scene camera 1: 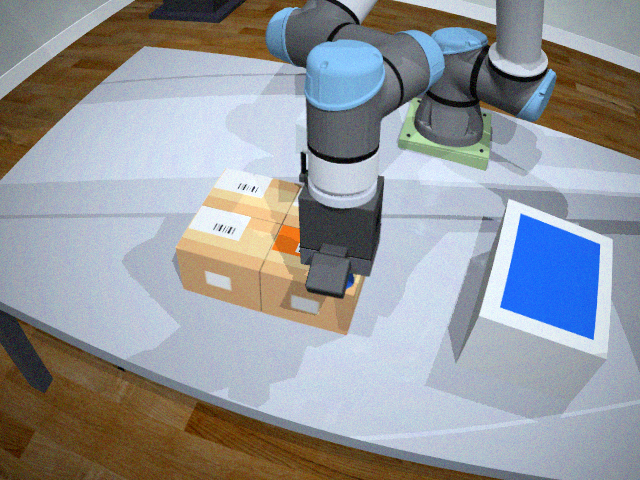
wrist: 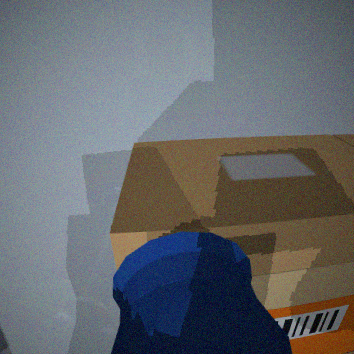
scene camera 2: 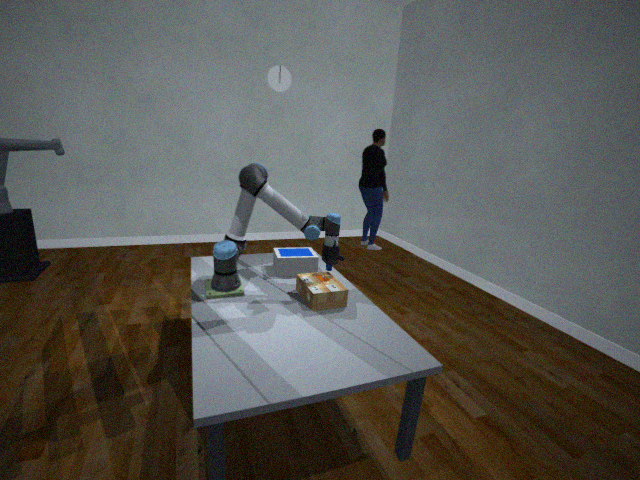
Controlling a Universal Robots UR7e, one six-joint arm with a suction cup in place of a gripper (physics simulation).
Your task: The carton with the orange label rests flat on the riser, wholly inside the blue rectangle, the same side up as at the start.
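Frame: origin at the arm's base, x ahead, y left, z up, level; metres.
Seen in the pictures: hand, tool point: (wrist: pixel 183 289) (scene camera 2: pixel 328 269); arm's base, link origin: (scene camera 1: pixel 448 127) (scene camera 2: pixel 226 285).
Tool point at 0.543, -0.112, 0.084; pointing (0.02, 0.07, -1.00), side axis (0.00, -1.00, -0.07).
Offsets run from my tool point to a thing's top centre, as dx, dy, dz.
The carton with the orange label {-0.041, -0.042, -0.019} (scene camera 1: pixel 279 289) (scene camera 2: pixel 324 277) (wrist: pixel 175 160) stands flat on the table, label up, against its neighbours. In the scene camera 1 view the arm covers part of its top. My suction gripper (scene camera 1: pixel 350 280) (scene camera 2: pixel 328 268) (wrist: pixel 182 245) has its blue cup over the carton's top near the outer right corner, off the orange label. It is close to the surface; whether it touches cannot be told. It is switched on and lifts nothing. The white riser {-0.095, +0.302, +0.009} (scene camera 1: pixel 532 356) (scene camera 2: pixel 295 267) stands apart at the right, with the blue rectangle {-0.095, +0.302, +0.009} (scene camera 1: pixel 553 273) (scene camera 2: pixel 295 252) on its top.
Cartons with white labels adjoin the orange-labelled one: one at the front left (scene camera 1: pixel 222 258), one at the back left (scene camera 1: pixel 263 201) and one behind, mostly hidden by the arm. The arm's green base plate (scene camera 1: pixel 444 152) (scene camera 2: pixel 224 292) is behind. A person (scene camera 2: pixel 373 175) stands beyond the table.
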